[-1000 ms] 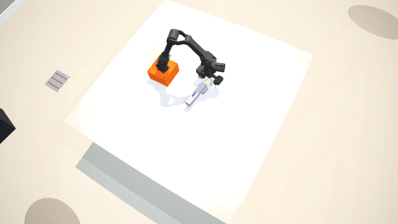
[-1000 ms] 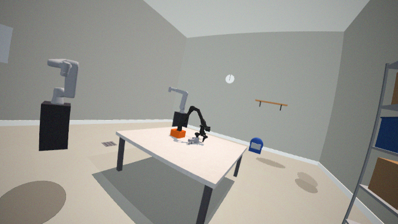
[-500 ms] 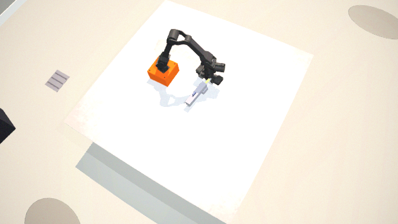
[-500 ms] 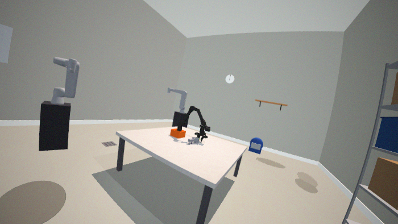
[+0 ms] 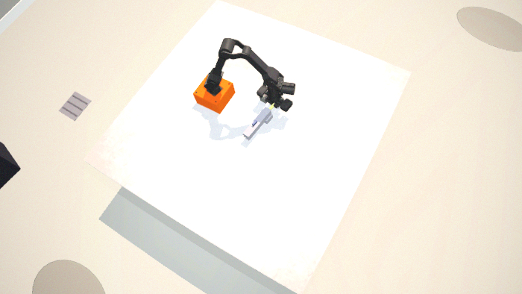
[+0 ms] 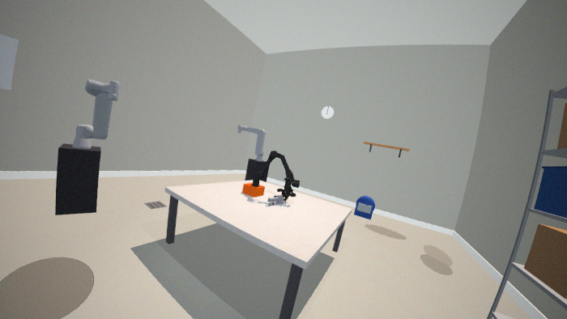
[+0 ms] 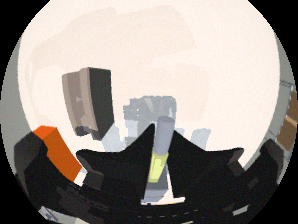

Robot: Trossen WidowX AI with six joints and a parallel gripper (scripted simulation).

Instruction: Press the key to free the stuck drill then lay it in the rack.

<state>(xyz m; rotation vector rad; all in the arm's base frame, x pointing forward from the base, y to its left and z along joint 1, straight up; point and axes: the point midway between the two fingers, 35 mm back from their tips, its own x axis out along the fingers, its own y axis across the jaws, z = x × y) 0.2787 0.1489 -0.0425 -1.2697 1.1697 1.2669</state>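
The grey-brown block is 8 cm behind my gripper tip, 2 cm to the left of it and 1 cm above it. From my gripper tip the other things lie so: pale grey fixture: 1 cm ahead, 14 cm to the right, 3 cm above; dark blue drill: 1 cm ahead, 16 cm to the right, 4 cm above.
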